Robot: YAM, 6 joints.
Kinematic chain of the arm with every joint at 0, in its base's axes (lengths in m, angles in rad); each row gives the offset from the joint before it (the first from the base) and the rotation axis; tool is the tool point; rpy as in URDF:
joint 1: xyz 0 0 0.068 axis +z
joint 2: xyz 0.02 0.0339 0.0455 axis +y
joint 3: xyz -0.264 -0.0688 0 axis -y
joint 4: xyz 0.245 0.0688 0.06 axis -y
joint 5: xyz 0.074 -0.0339 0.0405 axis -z
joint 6: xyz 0.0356 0 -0.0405 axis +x
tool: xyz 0 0 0 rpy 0 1.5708 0
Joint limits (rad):
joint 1: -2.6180..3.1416
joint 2: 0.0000..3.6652
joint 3: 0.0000..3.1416
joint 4: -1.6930..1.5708
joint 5: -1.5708..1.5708
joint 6: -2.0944..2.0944
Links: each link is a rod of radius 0.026 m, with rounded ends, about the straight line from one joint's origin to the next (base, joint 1, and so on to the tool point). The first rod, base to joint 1, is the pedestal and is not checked.
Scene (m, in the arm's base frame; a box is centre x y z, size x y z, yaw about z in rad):
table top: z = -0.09
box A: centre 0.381 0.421 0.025 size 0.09 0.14 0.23 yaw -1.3
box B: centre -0.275 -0.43 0 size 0.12 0.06 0.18 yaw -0.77
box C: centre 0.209 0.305 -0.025 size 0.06 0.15 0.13 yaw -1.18
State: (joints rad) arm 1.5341 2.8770 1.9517 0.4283 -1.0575 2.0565
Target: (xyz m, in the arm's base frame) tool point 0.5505 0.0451 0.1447
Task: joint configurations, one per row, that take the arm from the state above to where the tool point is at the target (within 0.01 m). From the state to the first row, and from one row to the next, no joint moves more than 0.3 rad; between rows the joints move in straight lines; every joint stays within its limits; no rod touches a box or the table.
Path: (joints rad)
1: 1.2835 2.6422 2.0107 0.5266 -1.0207 2.0691
2: 1.0329 2.4074 2.0697 0.6249 -0.9839 2.0818
3: 0.7822 2.1726 2.1287 0.7232 -0.9470 2.0944
4: 0.5298 2.2853 2.0351 0.6255 -0.9923 2.0818
5: 0.2773 2.3981 1.9414 0.5278 -1.0375 2.0691
6: 0.0248 2.5108 1.8477 0.4301 -1.0828 2.0565

